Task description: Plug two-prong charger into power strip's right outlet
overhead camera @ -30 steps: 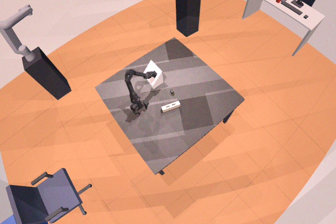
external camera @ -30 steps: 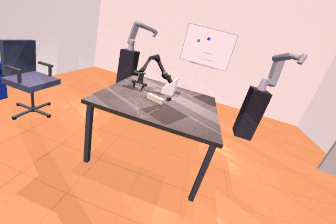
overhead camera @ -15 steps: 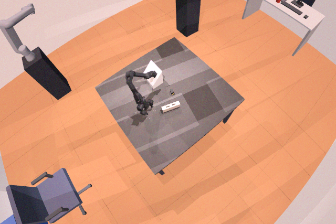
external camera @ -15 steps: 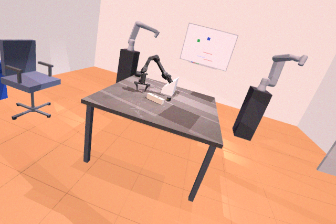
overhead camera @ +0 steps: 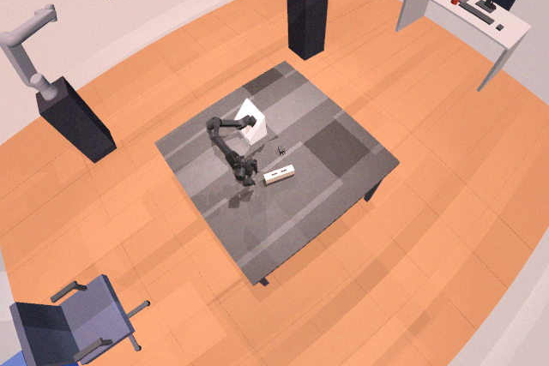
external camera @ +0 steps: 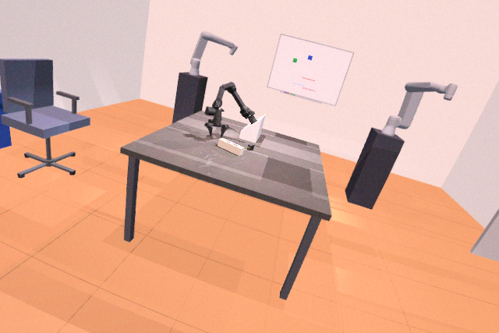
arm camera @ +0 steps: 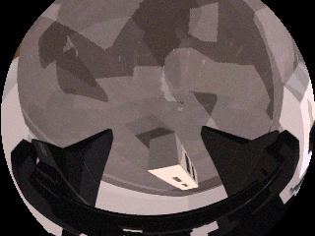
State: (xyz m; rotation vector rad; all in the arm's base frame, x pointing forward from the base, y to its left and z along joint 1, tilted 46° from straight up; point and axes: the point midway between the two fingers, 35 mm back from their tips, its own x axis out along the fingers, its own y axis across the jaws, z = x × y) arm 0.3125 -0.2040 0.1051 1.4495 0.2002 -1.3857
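Right now my gripper tip is 7 cm past the two-prong charger, 26 cm to the right of it and 2 cm above it.
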